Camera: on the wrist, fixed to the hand. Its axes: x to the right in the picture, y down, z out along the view.
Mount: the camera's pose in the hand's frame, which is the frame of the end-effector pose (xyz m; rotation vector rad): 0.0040 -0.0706 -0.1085 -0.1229 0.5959 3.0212
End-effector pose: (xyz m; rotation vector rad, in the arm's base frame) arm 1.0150 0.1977 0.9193 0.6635 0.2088 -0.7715
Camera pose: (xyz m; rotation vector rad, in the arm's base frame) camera 0.9747 0.2259 0.7995 0.3673 -0.3196 2.3102
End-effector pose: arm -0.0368 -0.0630 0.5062 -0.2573 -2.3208 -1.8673
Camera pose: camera -0.0556 -0.1837 0.4631 -1.4020 0.2188 0.0180
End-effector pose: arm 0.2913 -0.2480 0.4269 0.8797 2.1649 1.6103
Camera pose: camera 0.2055 -0.3401 0.3964 -1.4232 0.6084 -0.5711
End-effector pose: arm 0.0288 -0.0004 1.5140 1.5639 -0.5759 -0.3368
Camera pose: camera 0.1018 0.0881 1.4540 -0.6186 -1.5071 2.0928
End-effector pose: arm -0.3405 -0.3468 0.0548 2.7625 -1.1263 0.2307
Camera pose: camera -0.2973 -0.2784 0.1560 -1.1000 -2.7703 0.7322
